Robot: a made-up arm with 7 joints. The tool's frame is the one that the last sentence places. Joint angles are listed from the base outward.
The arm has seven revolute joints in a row. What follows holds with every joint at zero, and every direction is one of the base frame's.
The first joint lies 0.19 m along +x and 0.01 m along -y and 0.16 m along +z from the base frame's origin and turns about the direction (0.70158, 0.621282, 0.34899).
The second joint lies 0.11 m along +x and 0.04 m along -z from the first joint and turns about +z.
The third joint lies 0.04 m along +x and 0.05 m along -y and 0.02 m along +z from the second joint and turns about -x.
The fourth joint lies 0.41 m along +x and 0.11 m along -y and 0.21 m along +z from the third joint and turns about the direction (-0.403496, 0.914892, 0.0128).
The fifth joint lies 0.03 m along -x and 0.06 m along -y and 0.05 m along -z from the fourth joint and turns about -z.
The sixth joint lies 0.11 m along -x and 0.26 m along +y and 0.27 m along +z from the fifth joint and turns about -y.
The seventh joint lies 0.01 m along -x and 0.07 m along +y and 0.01 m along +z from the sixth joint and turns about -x.
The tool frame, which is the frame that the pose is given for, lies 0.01 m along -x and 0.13 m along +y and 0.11 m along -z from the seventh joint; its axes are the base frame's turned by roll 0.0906, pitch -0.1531 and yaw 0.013 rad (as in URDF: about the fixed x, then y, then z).
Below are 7 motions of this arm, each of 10 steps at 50 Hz.
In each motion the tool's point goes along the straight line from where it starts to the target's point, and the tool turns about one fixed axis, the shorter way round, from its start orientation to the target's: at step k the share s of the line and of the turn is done. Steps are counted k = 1, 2, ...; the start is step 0. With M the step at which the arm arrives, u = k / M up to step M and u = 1 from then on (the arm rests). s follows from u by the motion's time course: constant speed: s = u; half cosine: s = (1 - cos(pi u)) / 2; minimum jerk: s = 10 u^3 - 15 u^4 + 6 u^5.
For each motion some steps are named. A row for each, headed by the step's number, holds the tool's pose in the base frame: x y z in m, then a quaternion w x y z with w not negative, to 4 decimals.
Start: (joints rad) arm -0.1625 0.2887 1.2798 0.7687 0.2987 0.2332 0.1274
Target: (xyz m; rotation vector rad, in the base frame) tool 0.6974 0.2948 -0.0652 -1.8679 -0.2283 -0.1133
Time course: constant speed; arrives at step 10
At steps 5, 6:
5: 0.7176 0.2768 -0.0701 0.5907 -0.7995 -0.0768 -0.0776
6: 0.7136 0.2804 -0.0691 0.5901 -0.8000 -0.0810 -0.0718

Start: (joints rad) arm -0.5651 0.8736 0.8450 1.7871 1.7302 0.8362 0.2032
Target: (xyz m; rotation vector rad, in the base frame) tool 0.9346 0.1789 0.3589 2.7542 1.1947 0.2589
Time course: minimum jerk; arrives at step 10
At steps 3, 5, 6, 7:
3: 0.9255 0.1534 0.4562 0.1937 0.9118 0.3435 0.1147
5: 0.9292 0.1637 0.4170 0.1419 0.9142 0.3654 0.1033
6: 0.9312 0.1692 0.3958 0.1136 0.9142 0.3768 0.0970
7: 0.9328 0.1739 0.3779 0.0895 0.9135 0.3861 0.0915

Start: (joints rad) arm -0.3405 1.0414 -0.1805 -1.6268 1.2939 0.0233 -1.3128
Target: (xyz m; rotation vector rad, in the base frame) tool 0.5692 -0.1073 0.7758 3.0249 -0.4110 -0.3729
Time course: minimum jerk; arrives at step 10
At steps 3, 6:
3: 0.5630 -0.0255 0.8098 0.0908 0.9765 -0.1537 -0.1206
6: 0.5669 -0.0763 0.7887 0.0550 0.9810 -0.1413 -0.1210

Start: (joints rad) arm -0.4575 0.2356 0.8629 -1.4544 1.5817 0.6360 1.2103
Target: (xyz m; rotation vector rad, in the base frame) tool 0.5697 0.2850 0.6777 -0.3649 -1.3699 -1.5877
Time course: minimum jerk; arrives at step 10
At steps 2, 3, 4, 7, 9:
2: 0.6050 0.2837 0.6609 0.5081 -0.1727 -0.5327 -0.6544
3: 0.6011 0.2838 0.6628 0.5056 -0.1702 -0.5361 -0.6543
4: 0.5953 0.2840 0.6655 0.5019 -0.1665 -0.5411 -0.6540
7: 0.5758 0.2848 0.6748 0.4892 -0.1539 -0.5576 -0.6527
9: 0.5700 0.2850 0.6775 0.4854 -0.1501 -0.5625 -0.6523

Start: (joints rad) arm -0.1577 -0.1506 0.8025 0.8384 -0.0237 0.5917 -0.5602
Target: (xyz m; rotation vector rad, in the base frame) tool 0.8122 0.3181 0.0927 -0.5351 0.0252 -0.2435
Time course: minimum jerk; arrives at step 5
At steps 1, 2, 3, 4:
1: 0.7991 0.3291 0.1083 0.9588 -0.2657 0.0107 -0.0998
2: 0.8027 0.3261 0.1040 0.9584 -0.2652 0.0112 -0.1054
3: 0.8078 0.3218 0.0979 0.9577 -0.2644 0.0119 -0.1132
4: 0.8114 0.3188 0.0937 0.9571 -0.2638 0.0123 -0.1188

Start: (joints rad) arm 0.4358 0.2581 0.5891 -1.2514 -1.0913 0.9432 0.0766
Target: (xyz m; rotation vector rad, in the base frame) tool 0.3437 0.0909 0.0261 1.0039 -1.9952 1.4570
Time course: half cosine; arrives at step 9
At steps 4, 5, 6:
4: 0.3612 0.0680 0.0022 0.2417 0.3373 -0.7312 0.5415
5: 0.3560 0.0748 0.0093 0.2398 0.3458 -0.7301 0.5384
6: 0.3511 0.0811 0.0159 0.2380 0.3538 -0.7290 0.5355

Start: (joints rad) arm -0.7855 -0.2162 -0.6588 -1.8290 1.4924 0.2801 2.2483
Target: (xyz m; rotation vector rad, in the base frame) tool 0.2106 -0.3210 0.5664 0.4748 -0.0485 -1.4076
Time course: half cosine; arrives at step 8
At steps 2, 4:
2: 0.2162 -0.3244 0.5551 0.7428 0.1982 -0.0084 -0.6394
4: 0.2139 -0.3230 0.5598 0.7402 0.2056 -0.0141 -0.6400

